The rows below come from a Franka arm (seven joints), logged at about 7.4 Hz.
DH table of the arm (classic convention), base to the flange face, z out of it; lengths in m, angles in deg. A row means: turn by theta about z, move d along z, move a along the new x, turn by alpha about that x. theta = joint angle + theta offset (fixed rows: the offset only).
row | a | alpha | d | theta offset
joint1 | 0 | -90 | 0.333 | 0
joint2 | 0 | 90 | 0 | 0
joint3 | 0.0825 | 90 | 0.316 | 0
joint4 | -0.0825 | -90 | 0 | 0
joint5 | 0 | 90 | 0.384 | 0
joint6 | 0.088 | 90 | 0 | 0
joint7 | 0 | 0 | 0.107 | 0
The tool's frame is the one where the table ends.
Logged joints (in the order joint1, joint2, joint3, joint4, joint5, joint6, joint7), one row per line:
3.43, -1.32, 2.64, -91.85, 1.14, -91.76, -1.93
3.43, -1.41, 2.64, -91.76, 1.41, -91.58, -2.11
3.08, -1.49, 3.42, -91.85, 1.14, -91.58, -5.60
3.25, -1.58, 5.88, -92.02, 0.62, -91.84, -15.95
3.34, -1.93, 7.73, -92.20, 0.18, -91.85, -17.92
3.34, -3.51, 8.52, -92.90, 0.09, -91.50, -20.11
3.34, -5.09, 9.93, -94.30, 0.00, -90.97, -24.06
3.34, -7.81, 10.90, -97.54, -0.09, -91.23, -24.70
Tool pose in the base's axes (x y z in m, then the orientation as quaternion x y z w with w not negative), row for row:
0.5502, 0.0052, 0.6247, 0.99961, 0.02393, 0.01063, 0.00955
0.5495, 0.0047, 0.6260, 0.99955, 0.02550, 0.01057, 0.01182
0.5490, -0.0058, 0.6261, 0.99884, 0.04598, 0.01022, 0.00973
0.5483, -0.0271, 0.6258, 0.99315, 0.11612, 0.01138, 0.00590
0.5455, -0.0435, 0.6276, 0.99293, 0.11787, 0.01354, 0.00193
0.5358, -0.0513, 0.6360, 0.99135, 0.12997, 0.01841, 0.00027
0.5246, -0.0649, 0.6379, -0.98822, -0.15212, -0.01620, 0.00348
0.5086, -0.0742, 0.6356, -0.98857, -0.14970, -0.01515, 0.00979
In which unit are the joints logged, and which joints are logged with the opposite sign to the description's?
The joints are logged in degrees. Opposite sign: joint3, joint5, joint6.
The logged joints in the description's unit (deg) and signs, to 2 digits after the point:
3.43, -1.32, -2.64, -91.85, -1.14, 91.76, -1.93
3.43, -1.41, -2.64, -91.76, -1.41, 91.58, -2.11
3.08, -1.49, -3.42, -91.85, -1.14, 91.58, -5.60
3.25, -1.58, -5.88, -92.02, -0.62, 91.84, -15.95
3.34, -1.93, -7.73, -92.20, -0.18, 91.85, -17.92
3.34, -3.51, -8.52, -92.90, -0.09, 91.50, -20.11
3.34, -5.09, -9.93, -94.30, 0.00, 90.97, -24.06
3.34, -7.81, -10.90, -97.54, 0.09, 91.23, -24.70

